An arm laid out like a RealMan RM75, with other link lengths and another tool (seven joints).
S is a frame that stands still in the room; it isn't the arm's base.
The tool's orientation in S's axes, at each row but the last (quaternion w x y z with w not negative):
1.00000, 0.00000, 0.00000, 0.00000
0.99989, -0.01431, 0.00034, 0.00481
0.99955, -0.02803, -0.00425, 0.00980
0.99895, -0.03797, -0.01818, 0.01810
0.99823, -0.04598, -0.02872, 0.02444
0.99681, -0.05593, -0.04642, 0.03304
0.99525, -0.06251, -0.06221, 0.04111
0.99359, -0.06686, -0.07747, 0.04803
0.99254, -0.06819, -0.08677, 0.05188
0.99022, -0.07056, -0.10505, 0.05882
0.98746, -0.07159, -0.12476, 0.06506
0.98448, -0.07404, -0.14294, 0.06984
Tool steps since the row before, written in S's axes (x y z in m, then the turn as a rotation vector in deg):
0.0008, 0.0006, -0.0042, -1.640, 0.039, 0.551
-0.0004, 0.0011, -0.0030, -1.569, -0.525, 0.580
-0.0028, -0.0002, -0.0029, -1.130, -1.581, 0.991
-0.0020, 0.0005, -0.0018, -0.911, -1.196, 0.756
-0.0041, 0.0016, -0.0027, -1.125, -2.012, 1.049
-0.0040, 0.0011, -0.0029, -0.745, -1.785, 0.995
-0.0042, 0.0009, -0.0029, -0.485, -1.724, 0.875
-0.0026, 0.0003, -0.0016, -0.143, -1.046, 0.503
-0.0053, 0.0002, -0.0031, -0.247, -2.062, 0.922
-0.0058, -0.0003, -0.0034, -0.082, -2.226, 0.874
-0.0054, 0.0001, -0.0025, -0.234, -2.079, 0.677
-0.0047, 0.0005, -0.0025, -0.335, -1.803, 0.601
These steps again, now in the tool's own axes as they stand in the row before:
0.0008, 0.0006, -0.0042, -1.640, 0.039, 0.551
-0.0004, 0.0012, -0.0030, -1.574, -0.526, 0.564
-0.0028, 0.0000, -0.0029, -1.153, -1.612, 0.911
-0.0020, 0.0007, -0.0017, -0.928, -1.218, 0.698
-0.0042, 0.0020, -0.0023, -1.167, -2.047, 0.928
-0.0042, 0.0017, -0.0024, -0.779, -1.839, 0.863
-0.0044, 0.0016, -0.0022, -0.530, -1.782, 0.718
-0.0028, 0.0007, -0.0011, -0.177, -1.090, 0.384
-0.0057, 0.0011, -0.0020, -0.326, -2.142, 0.683
-0.0064, 0.0008, -0.0021, -0.197, -2.313, 0.580
-0.0058, 0.0011, -0.0010, -0.368, -2.121, 0.449
-0.0051, 0.0015, -0.0009, -0.441, -1.826, 0.441

